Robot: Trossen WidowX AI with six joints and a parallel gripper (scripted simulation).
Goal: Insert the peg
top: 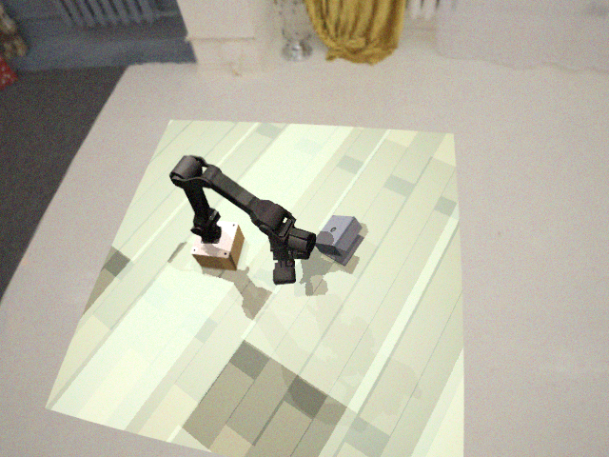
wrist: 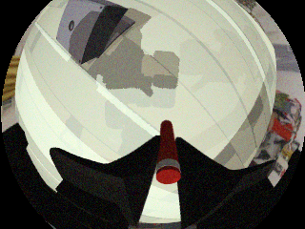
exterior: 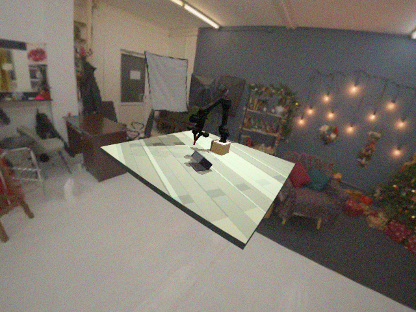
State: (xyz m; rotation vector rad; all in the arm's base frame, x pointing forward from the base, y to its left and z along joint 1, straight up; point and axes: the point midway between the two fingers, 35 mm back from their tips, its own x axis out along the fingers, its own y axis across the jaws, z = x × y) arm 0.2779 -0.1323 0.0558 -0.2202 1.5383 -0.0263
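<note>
The sloped grey panel is 15 cm ahead of my gripper tip, 17 cm to the left of it and 7 cm below it. Round my gripper tip: red round peg: 2 cm above.
</note>
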